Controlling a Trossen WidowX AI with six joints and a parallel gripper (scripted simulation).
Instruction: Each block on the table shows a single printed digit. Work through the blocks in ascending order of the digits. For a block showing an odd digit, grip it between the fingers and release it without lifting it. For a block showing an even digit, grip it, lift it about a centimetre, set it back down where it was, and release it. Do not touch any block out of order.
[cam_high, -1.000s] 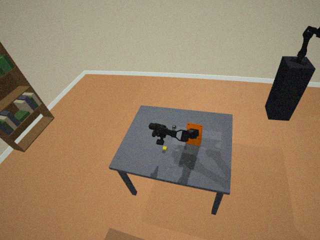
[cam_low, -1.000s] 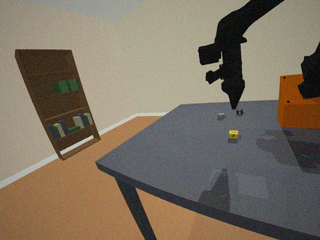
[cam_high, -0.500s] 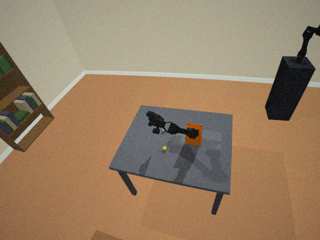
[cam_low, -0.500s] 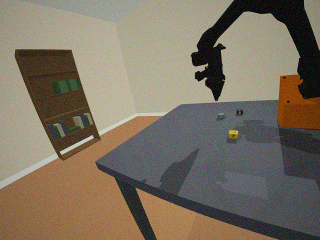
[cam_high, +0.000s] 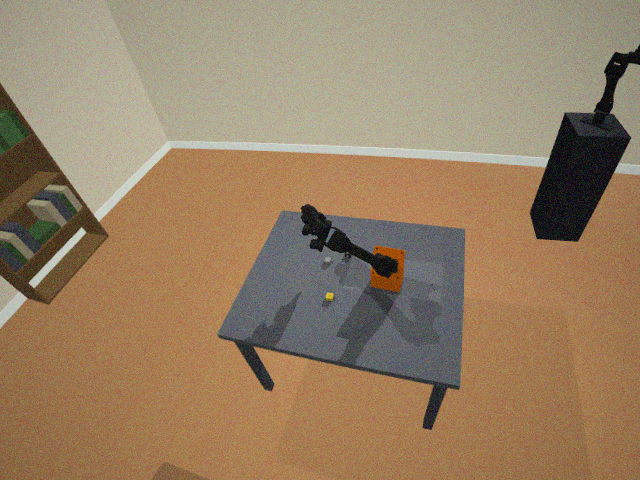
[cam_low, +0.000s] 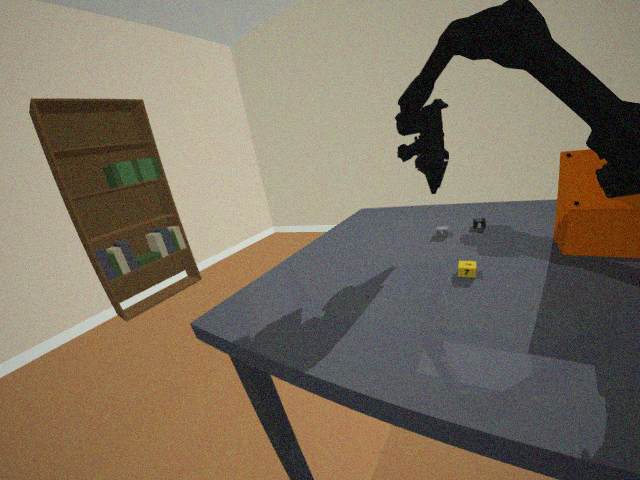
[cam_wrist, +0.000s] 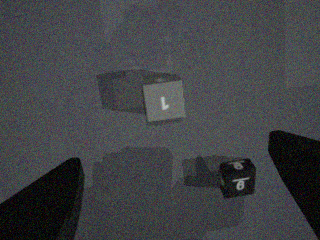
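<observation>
My gripper tip is now 1 cm past the grey block and 12 cm above it. From my gripper tip the other things lie so: yellow block (7 cm behind, 23 cm to the left, 12 cm below); black block (11 cm behind, 6 cm to the right, 12 cm below).
</observation>
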